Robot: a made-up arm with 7 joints.
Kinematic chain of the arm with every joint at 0, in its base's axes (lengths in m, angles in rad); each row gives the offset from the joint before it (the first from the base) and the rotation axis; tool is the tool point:
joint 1: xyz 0 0.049 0 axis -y
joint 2: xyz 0 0.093 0 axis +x
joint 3: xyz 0 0 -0.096 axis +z
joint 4: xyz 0 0 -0.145 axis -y
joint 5: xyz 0 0 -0.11 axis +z
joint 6: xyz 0 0 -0.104 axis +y
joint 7: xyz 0 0 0 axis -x
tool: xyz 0 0 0
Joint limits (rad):
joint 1: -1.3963..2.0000
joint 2: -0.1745..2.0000
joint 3: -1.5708..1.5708
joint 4: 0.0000..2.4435
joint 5: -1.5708..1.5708
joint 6: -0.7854..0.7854
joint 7: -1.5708..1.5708
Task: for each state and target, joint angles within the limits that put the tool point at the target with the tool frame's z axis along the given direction. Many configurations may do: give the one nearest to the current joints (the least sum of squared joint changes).
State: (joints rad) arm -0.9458 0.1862 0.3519 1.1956 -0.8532 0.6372 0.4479
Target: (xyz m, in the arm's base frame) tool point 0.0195 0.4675 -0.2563 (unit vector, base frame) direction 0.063 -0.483 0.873
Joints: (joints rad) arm -0.4697 0.7470 0.5911 0.8491 -0.5860 0.3704 0.6566
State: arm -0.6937 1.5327 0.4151 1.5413 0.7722 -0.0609 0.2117
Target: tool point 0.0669 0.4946 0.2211 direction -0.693 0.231 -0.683
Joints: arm 0.1117 1.8206 0.9153 0.7733 0.8785 -0.4619 0.7960
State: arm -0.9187 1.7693 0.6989 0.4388 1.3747 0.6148 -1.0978
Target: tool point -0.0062 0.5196 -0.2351 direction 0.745 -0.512 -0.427
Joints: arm -0.4039 1.0108 0.1752 0.4240 1.0281 0.6110 -1.5377
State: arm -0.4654 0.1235 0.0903 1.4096 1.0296 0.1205 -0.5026
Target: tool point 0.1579 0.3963 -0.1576 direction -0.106 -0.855 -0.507
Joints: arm -0.0565 0.5754 0.6723 1.4682 0.6799 -0.6204 -0.5791
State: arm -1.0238 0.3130 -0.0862 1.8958 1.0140 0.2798 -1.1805
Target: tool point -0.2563 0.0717 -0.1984 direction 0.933 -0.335 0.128
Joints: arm -1.3963 0.2972 -0.7865 1.5115 1.5640 0.2814 -1.5685
